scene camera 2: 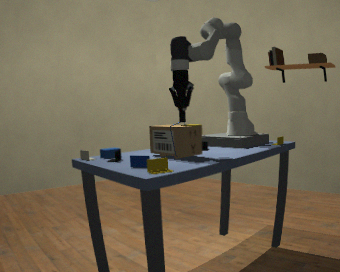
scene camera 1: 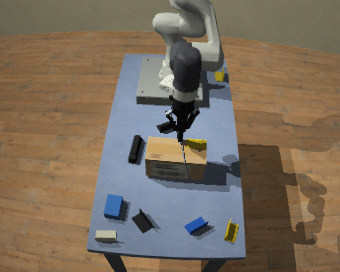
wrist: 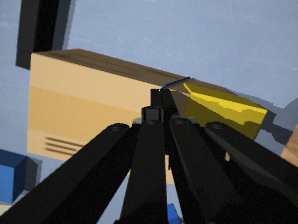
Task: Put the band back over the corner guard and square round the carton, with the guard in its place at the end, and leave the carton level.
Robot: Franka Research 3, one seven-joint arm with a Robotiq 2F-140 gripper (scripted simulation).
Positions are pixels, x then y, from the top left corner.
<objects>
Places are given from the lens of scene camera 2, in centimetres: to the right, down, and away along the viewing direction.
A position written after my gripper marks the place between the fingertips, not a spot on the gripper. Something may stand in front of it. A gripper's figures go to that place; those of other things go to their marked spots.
my gripper [scene camera 2: 182, 122]: 6, -6, 147
brown carton [scene camera 2: 187, 140]: 7, 2, 135
</objects>
